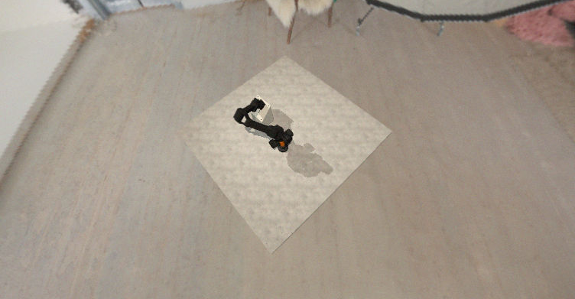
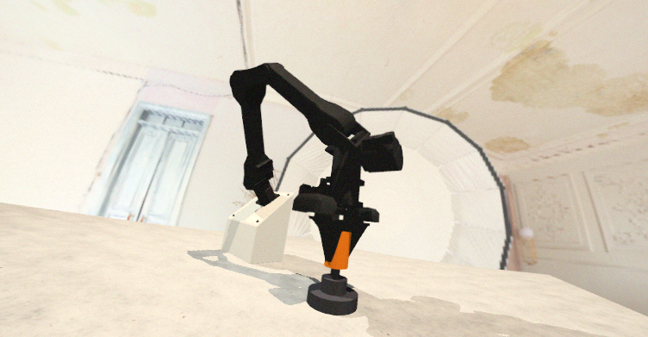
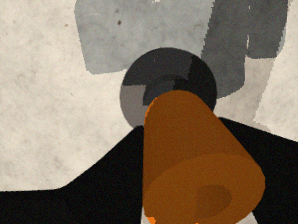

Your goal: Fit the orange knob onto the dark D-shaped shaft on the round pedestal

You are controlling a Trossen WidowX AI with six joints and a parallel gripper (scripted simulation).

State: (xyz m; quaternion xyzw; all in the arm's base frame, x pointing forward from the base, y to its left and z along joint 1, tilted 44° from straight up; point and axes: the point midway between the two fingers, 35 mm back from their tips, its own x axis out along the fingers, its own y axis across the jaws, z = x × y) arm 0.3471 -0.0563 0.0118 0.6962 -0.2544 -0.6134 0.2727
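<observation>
The orange knob is 20 mm above my gripper tip. From my gripper tip the other things lie so: dark round pedestal: 40 mm below.
</observation>
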